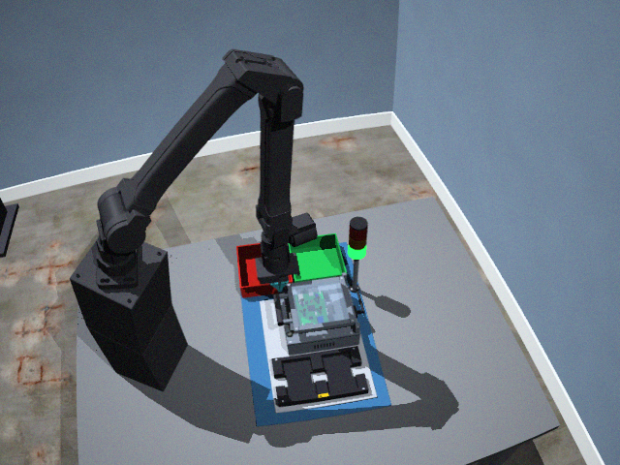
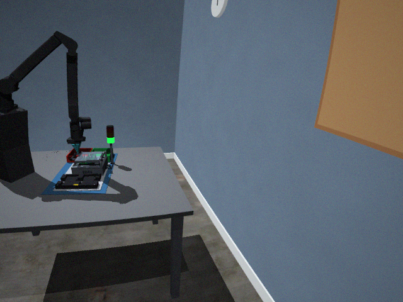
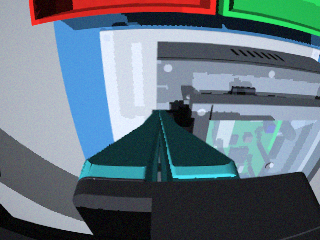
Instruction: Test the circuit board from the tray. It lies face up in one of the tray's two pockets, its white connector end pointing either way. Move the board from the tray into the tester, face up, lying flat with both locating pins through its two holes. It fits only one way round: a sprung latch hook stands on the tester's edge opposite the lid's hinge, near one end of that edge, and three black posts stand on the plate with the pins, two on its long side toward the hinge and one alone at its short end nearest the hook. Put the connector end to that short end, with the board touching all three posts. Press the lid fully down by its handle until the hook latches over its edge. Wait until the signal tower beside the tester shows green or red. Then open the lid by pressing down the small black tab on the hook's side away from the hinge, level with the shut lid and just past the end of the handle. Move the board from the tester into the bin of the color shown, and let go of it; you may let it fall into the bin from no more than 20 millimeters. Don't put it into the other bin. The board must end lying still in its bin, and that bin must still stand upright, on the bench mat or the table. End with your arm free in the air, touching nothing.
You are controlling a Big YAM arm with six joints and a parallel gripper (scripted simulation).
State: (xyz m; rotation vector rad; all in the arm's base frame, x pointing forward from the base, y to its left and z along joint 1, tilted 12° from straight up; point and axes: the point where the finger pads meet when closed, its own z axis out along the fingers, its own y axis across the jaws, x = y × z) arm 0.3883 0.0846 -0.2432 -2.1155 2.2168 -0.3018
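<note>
My gripper is now 10 mm short of the black latch hook and 10 mm above it. Also, from my hand: red bin (20 mm behind, 140 mm to the left, 80 mm below); green circuit board (70 mm ahead, 60 mm to the right, 30 mm below); clear lid (70 mm ahead, 60 mm to the right, 10 mm below).
</note>
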